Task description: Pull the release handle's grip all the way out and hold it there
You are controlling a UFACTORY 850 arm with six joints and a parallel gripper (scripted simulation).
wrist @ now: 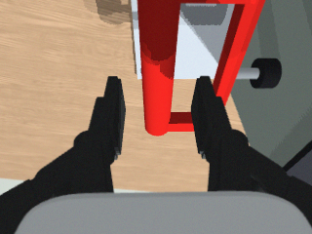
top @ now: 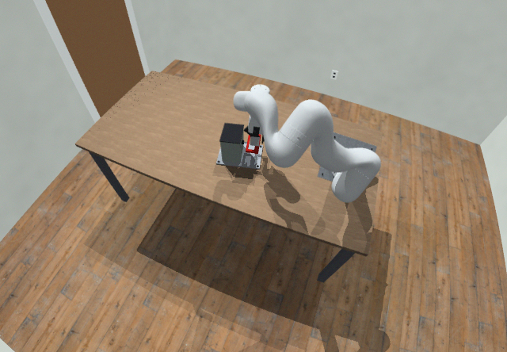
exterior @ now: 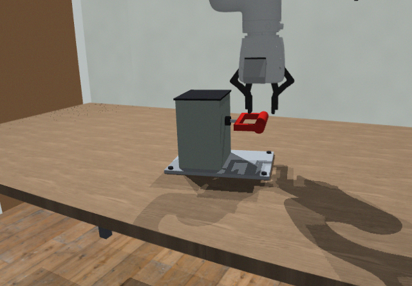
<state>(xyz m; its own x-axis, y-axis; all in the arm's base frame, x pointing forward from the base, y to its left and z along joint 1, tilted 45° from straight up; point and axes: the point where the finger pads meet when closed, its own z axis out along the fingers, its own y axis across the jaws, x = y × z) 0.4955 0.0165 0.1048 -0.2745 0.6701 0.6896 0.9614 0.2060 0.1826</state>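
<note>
Now: the grey baseplate 9 cm ahead of my hand, 3 cm to the left of it and 14 cm below it.
</note>
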